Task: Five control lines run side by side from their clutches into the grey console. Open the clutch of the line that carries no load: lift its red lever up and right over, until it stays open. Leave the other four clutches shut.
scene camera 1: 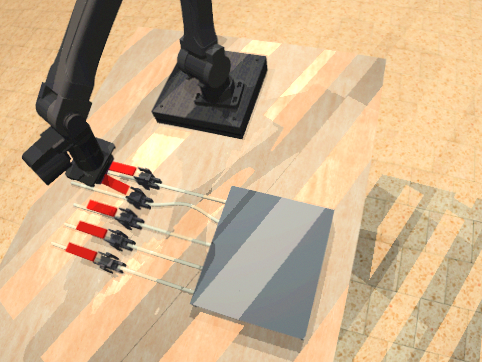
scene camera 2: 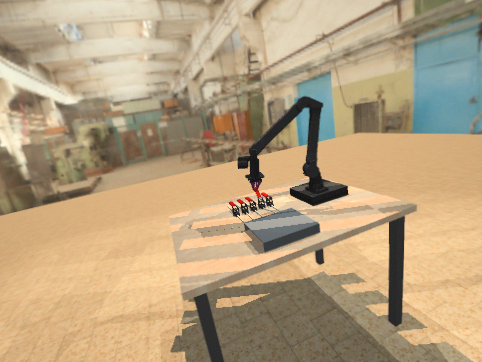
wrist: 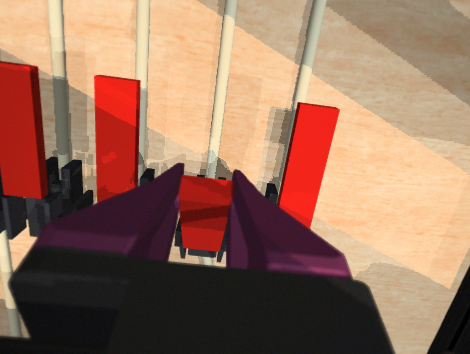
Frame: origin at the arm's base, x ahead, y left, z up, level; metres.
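Seen in the pictures: gripper, fingertip midpoint: (scene camera 1: pixel 101 178) (scene camera 2: pixel 255 189) (wrist: pixel 207 178); arm's base at its link origin: (scene camera 1: pixel 219 94) (scene camera 2: pixel 316 189).
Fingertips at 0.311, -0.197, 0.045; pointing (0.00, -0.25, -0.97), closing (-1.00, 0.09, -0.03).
Offsets run from my fingertips to a thing's top centre, as dx, dy, dz. "pt": to the spot under its first point. Level surfaces: height alone.
My gripper (wrist: pixel 207 178) (scene camera 2: pixel 257 185) is shut on the second red lever (wrist: pixel 205 212) (scene camera 1: pixel 116 185) from the robot base's side, one finger on each side. This lever is tilted up from its black clutch @(+0.005, +0.068, -0.057) (scene camera 1: pixel 139 198), partway, not folded over. Its line @(pt -0.007, +0.176, -0.092) (scene camera 1: pixel 182 204) bends in a curve before the grey console @(+0.085, +0.397, -0.055) (scene camera 1: pixel 265 260) (scene camera 2: pixel 282 227); the other four run straight. The end lever @(-0.053, +0.026, -0.043) (scene camera 1: pixel 122 168) (wrist: pixel 310 160) beside it lies down, as do the third lever @(+0.056, +0.018, -0.043) (scene camera 1: pixel 101 207) (wrist: pixel 117 135), the fourth lever @(+0.111, +0.014, -0.043) (scene camera 1: pixel 91 230) and the fifth lever @(+0.166, +0.010, -0.043) (scene camera 1: pixel 81 251). My fingertips are hidden in scene camera 1.
The neighbouring levers stand close on both sides of my fingers. The robot's black base plate (scene camera 1: pixel 172 107) (scene camera 2: pixel 325 192) is bolted on the wooden table @(dz -0.099) (scene camera 1: pixel 345 112) (scene camera 2: pixel 200 275), behind the line of clutches and the console.
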